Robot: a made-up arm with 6 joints. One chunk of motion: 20 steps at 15 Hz.
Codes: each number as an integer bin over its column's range. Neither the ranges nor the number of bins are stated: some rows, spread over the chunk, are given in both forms.
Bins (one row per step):
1: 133 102 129 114 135 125
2: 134 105 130 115 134 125
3: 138 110 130 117 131 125
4: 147 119 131 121 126 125
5: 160 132 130 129 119 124
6: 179 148 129 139 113 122
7: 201 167 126 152 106 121
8: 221 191 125 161 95 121
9: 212 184 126 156 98 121
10: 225 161 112 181 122 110
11: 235 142 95 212 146 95
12: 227 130 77 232 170 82
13: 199 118 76 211 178 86
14: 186 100 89 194 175 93
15: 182 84 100 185 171 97
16: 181 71 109 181 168 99
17: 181 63 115 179 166 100
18: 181 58 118 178 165 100
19: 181 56 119 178 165 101
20: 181 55 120 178 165 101
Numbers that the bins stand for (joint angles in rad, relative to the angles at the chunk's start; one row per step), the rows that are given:
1: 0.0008 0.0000 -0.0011 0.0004 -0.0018 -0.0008
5: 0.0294 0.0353 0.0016 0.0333 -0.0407 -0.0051
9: 0.0845 0.0965 -0.0089 0.0926 -0.0917 -0.0180
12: 0.1004 0.0329 -0.1377 0.2595 0.0833 -0.1863
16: 0.0516 -0.0365 -0.0536 0.1475 0.0785 -0.1129
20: 0.0516 -0.0553 -0.0247 0.1409 0.0712 -0.1043
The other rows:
2: 0.0019 0.0035 0.0016 0.0025 -0.0042 -0.0008
3: 0.0061 0.0094 0.0016 0.0069 -0.0115 -0.0008
4: 0.0156 0.0200 0.0042 0.0157 -0.0236 -0.0008
6: 0.0495 0.0541 -0.0011 0.0553 -0.0553 -0.0137
7: 0.0728 0.0765 -0.0089 0.0838 -0.0723 -0.0180
8: 0.0940 0.1047 -0.0116 0.1036 -0.0990 -0.0180
10: 0.0982 0.0694 -0.0457 0.1475 -0.0334 -0.0655
11: 0.1088 0.0471 -0.0904 0.2156 0.0250 -0.1302
13: 0.0707 0.0188 -0.1403 0.2134 0.1028 -0.1690
14: 0.0569 -0.0024 -0.1062 0.1760 0.0955 -0.1388
15: 0.0527 -0.0212 -0.0773 0.1563 0.0858 -0.1216
17: 0.0516 -0.0459 -0.0378 0.1431 0.0736 -0.1086
18: 0.0516 -0.0518 -0.0300 0.1409 0.0712 -0.1086
19: 0.0516 -0.0541 -0.0273 0.1409 0.0712 -0.1043

